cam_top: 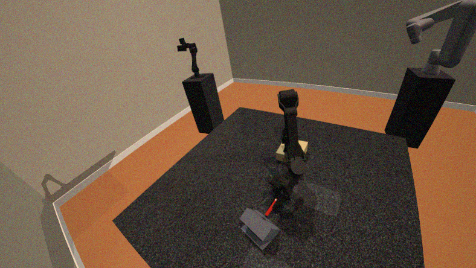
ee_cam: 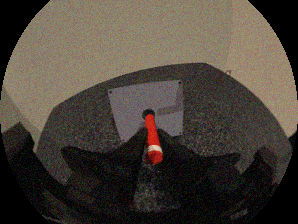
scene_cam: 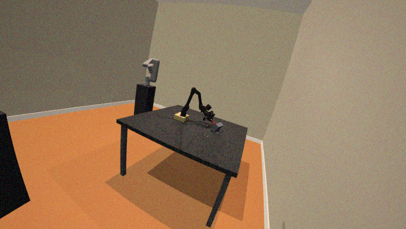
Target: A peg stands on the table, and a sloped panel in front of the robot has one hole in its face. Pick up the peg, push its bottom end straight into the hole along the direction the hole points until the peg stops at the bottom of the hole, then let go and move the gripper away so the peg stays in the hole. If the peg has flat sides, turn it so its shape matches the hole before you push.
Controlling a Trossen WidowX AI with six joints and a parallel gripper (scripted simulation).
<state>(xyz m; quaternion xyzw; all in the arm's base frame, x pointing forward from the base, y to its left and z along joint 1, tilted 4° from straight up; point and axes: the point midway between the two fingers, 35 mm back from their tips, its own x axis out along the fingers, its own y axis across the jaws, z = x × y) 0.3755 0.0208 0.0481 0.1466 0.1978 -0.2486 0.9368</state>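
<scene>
The grey sloped panel lies 7 cm ahead of my gripper tip, 4 cm below it and 3 cm to the right of it. From my gripper tip the other things lie so: red peg 1 cm to the left, 1 cm behind, 1 cm above.
</scene>
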